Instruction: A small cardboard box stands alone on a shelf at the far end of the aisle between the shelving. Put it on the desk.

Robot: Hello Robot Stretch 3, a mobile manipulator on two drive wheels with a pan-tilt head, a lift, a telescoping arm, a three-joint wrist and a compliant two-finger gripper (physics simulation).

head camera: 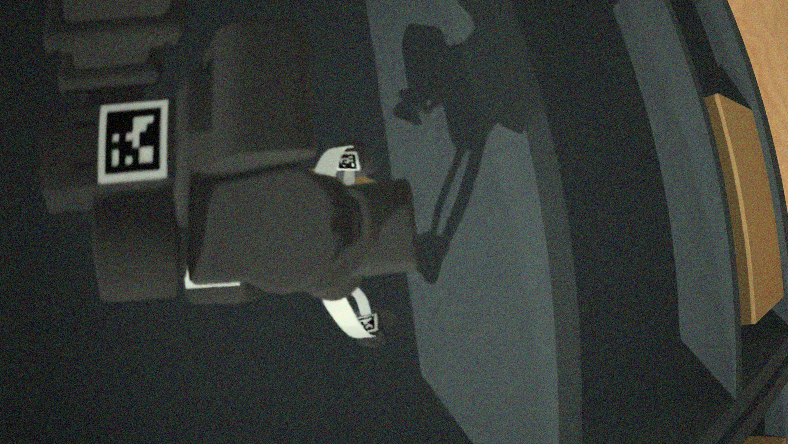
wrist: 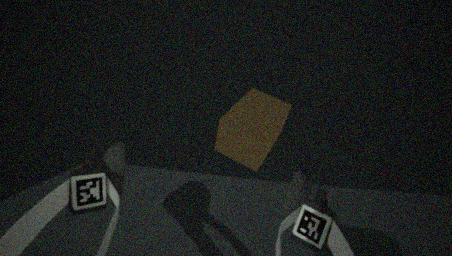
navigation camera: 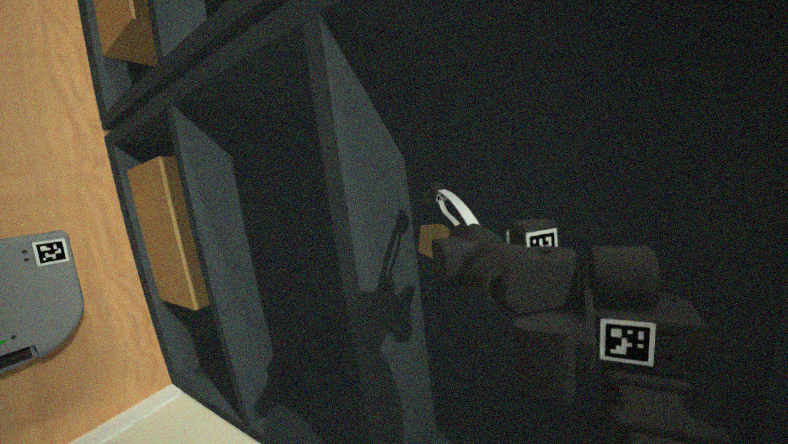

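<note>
The small cardboard box stands in the dark, just past the edge of the lit grey part of the shelf. In the head camera view a sliver of the box shows behind the wrist. My gripper is open and empty, its fingers wide apart. In the wrist view the box is ahead of the fingertips, between their lines and a little nearer the right one. Gripper and box are apart. The base of the box is hard to make out. The desk does not show.
A long cardboard box lies on a lower shelf level. Another cardboard box is in the neighbouring bay. Dark shelf posts and edges stand close to the arm. My base is on the wooden floor beside the shelving.
</note>
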